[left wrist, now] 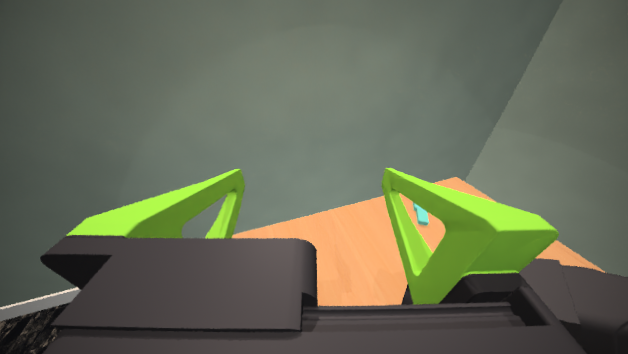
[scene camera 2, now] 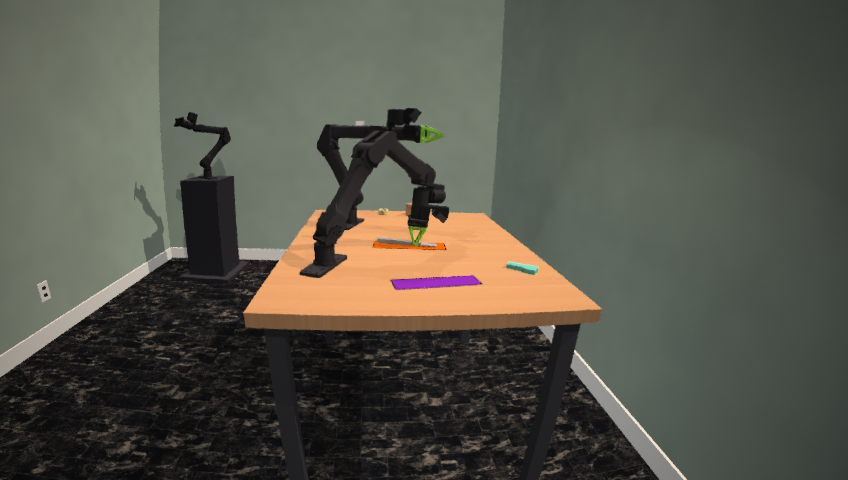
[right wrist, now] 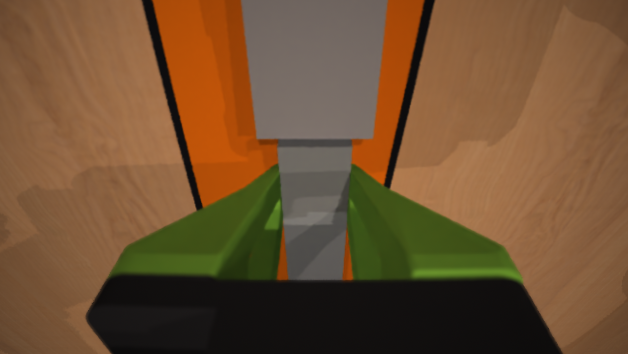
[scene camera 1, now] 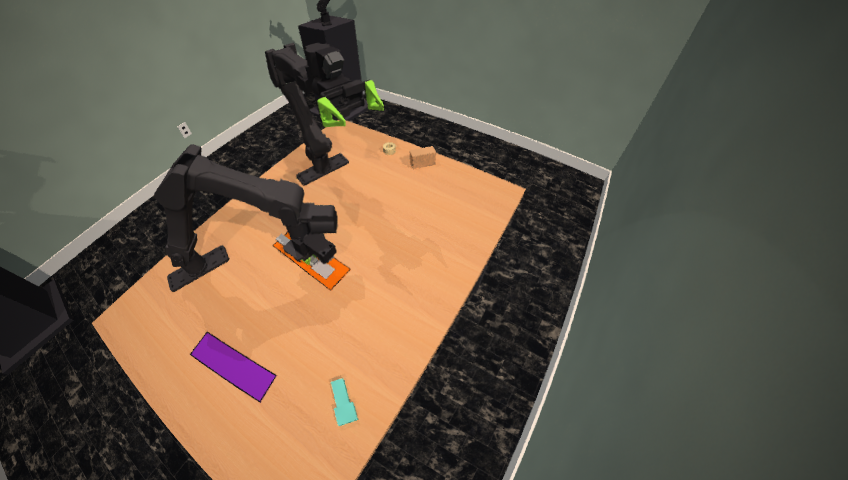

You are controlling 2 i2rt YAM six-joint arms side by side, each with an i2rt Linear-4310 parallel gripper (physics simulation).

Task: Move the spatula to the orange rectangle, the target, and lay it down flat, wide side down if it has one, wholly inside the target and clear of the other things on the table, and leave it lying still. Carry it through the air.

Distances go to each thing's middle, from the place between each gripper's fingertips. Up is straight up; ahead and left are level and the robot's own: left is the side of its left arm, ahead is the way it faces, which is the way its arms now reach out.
Scene:
Now: left hand 410 mm above the orange rectangle (scene camera 1: 341,270), 200 mm to the left of it and 110 mm past it. The rest, counted from my left hand: purple rectangle (scene camera 1: 245,374) (560 mm to the right, 410 mm below, 40 mm behind); then teal paddle-shaped object (scene camera 1: 345,412) (440 mm to the right, 400 mm below, 250 mm ahead).
The orange rectangle lies 2 cm behind my right hand, 1 cm to the left of it and 1 cm below it. From my right hand the other things lie so: purple rectangle (35 cm to the right, 6 cm ahead, 1 cm below); then teal paddle-shaped object (34 cm ahead, 23 cm to the right).

